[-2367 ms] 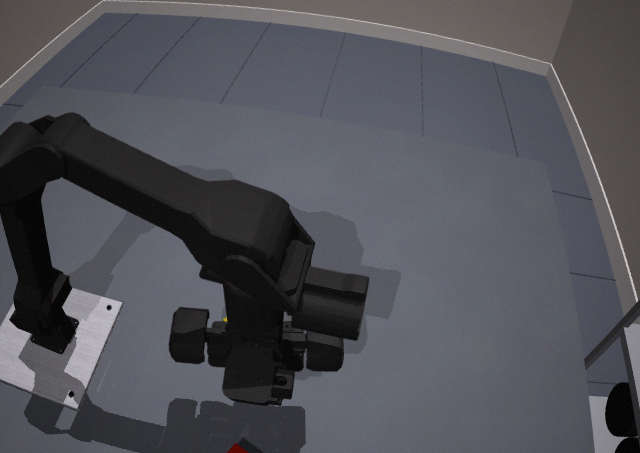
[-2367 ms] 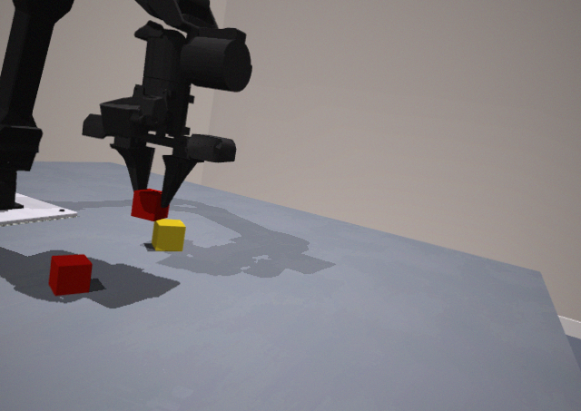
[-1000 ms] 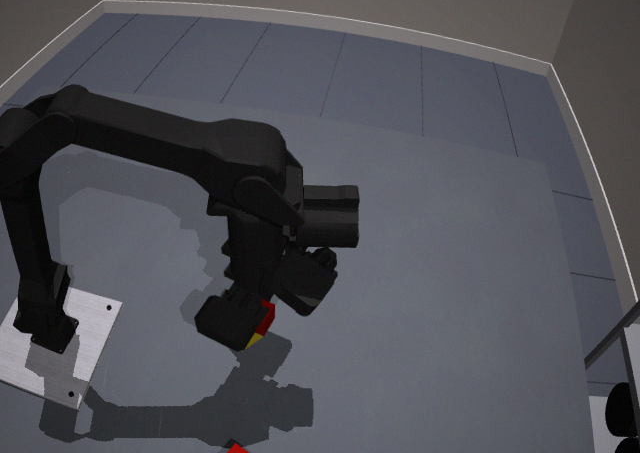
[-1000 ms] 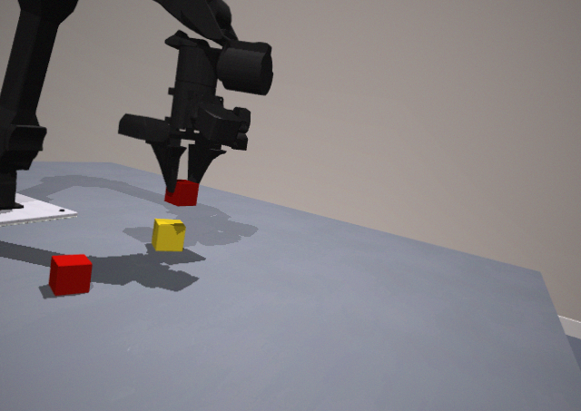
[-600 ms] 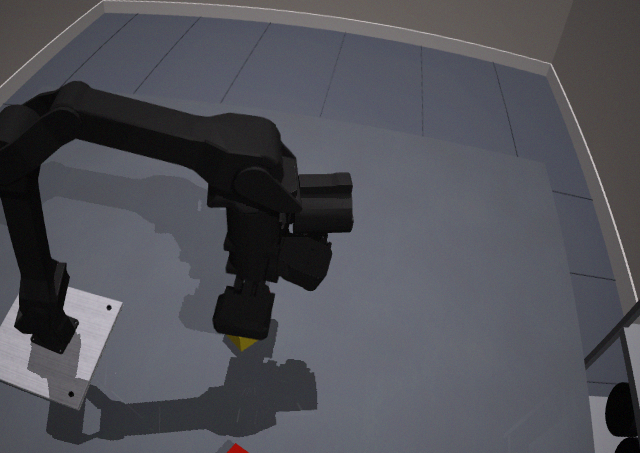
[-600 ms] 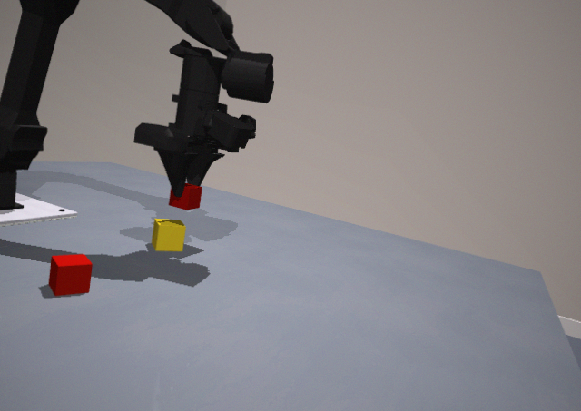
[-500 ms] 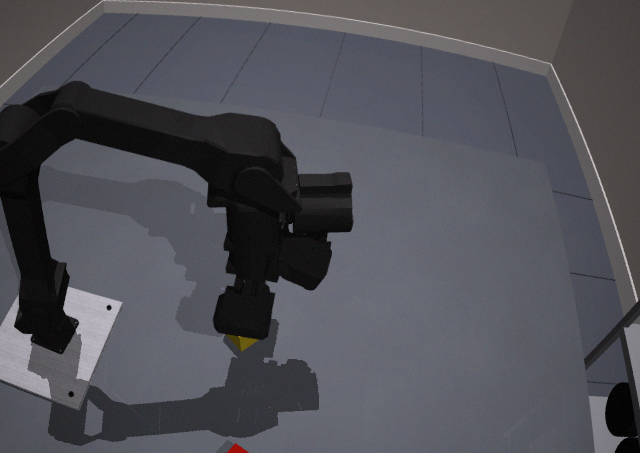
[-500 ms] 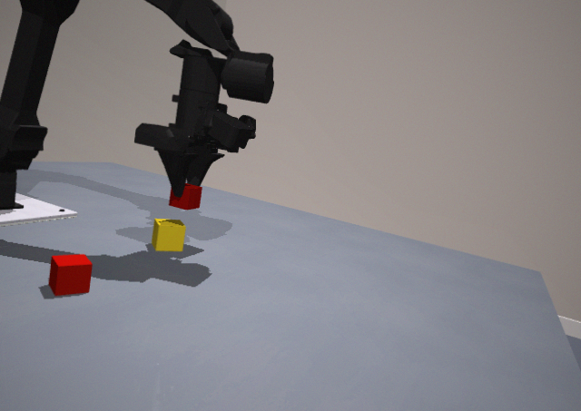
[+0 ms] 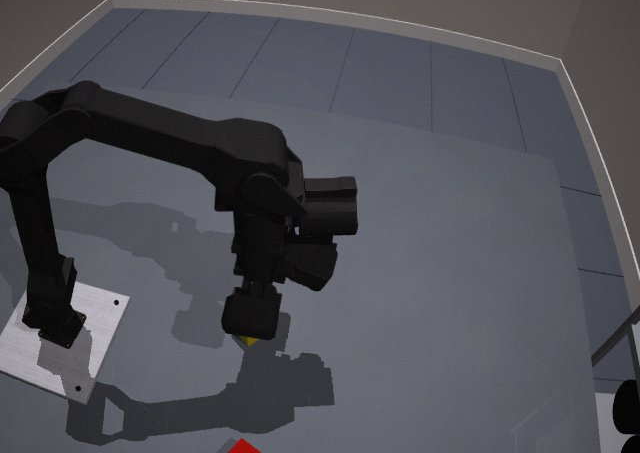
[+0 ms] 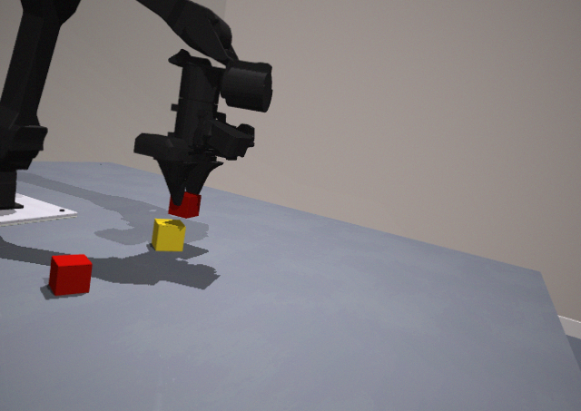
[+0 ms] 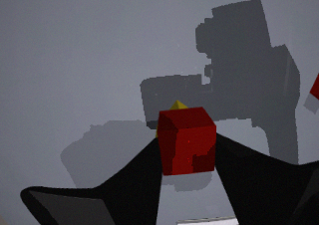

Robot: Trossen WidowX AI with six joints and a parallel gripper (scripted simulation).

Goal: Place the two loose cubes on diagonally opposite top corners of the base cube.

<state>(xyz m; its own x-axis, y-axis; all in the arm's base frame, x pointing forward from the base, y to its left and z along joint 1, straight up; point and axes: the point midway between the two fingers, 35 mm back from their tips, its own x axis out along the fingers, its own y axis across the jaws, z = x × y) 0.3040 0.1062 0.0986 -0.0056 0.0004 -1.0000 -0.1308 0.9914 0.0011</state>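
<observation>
My gripper tip is now 5 cm above the yellow base cube and 2 cm past it.
</observation>
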